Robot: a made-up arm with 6 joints. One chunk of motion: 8 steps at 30 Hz.
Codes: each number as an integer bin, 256 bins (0 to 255) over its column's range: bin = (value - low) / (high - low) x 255, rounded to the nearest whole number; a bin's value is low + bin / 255 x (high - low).
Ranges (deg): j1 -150.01..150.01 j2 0..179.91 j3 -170..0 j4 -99.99..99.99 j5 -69.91..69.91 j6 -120.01..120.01
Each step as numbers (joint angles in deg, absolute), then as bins.
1 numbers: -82.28 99.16 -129.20 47.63 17.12 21.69
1 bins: 58 141 61 188 159 151
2 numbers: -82.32 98.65 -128.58 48.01 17.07 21.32
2 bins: 58 140 62 189 159 150
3 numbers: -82.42 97.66 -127.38 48.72 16.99 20.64
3 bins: 57 138 64 190 158 149
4 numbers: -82.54 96.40 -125.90 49.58 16.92 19.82
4 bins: 57 137 66 191 158 149
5 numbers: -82.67 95.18 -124.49 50.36 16.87 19.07
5 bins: 57 135 68 192 158 148
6 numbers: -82.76 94.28 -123.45 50.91 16.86 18.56
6 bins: 57 134 70 192 158 147
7 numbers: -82.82 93.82 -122.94 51.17 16.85 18.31
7 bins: 57 133 71 193 158 147
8 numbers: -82.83 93.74 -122.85 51.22 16.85 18.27
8 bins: 57 133 71 193 158 147
